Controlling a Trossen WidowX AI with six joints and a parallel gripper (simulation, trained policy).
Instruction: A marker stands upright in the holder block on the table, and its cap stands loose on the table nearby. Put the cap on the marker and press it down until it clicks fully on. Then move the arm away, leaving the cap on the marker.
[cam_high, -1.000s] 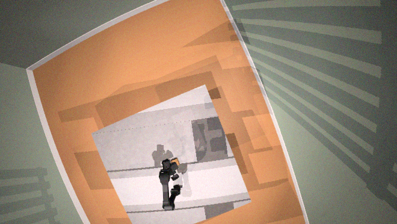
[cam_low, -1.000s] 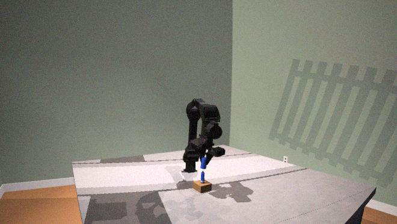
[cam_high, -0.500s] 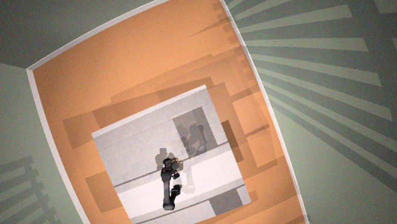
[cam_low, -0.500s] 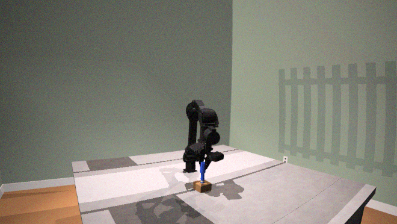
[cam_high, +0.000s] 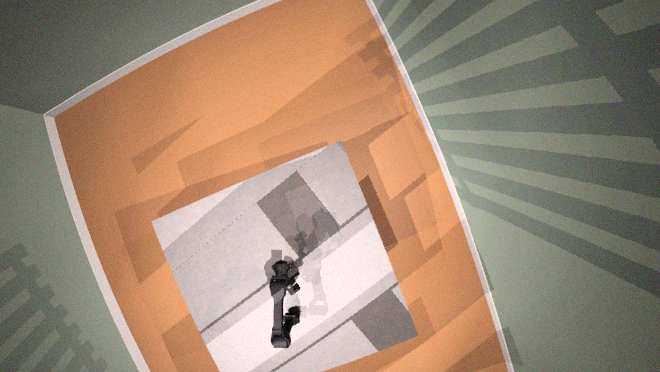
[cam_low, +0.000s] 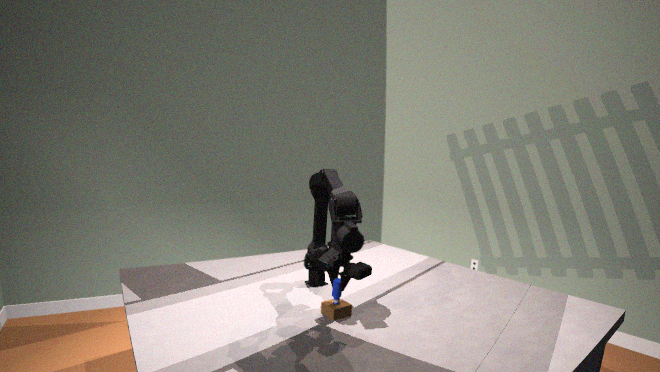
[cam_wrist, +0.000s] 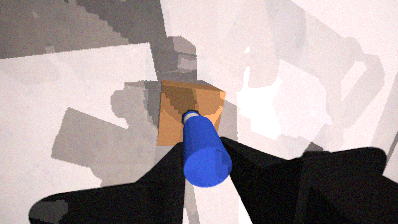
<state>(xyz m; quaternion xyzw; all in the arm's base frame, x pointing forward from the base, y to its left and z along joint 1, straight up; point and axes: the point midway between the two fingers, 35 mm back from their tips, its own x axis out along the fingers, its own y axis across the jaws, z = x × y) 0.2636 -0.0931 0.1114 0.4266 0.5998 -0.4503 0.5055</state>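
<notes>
The blue cap is 10 mm above my gripper tip. The rest, counted from my gripper tip: holder block 60 mm below.
</notes>
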